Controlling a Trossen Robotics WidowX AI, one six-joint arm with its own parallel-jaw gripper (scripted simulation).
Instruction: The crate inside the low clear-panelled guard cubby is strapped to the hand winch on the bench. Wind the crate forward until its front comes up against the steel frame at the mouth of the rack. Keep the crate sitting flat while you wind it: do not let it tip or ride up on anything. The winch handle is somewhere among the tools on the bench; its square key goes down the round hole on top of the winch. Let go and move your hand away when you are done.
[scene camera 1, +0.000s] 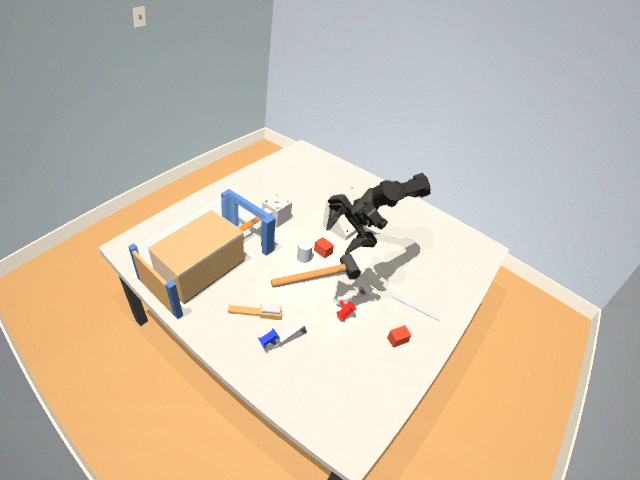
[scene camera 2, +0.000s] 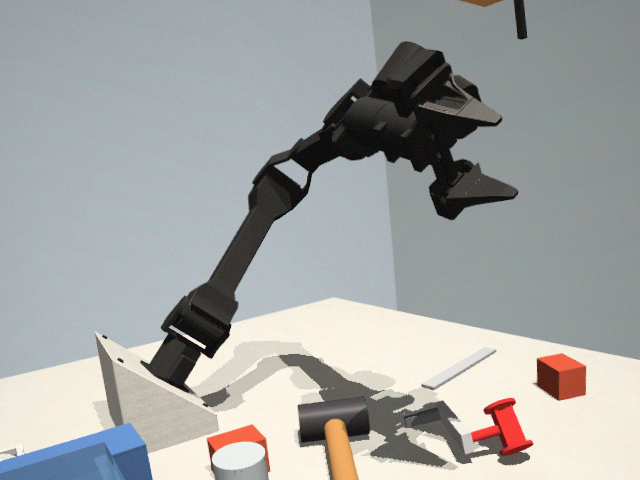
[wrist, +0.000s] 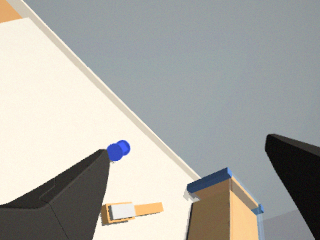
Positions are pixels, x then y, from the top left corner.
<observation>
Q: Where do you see my gripper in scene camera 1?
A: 336, 242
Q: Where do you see a hammer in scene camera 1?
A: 349, 265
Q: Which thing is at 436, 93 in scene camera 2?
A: My gripper.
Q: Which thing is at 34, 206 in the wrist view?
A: My gripper.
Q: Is my gripper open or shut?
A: Open.
</observation>
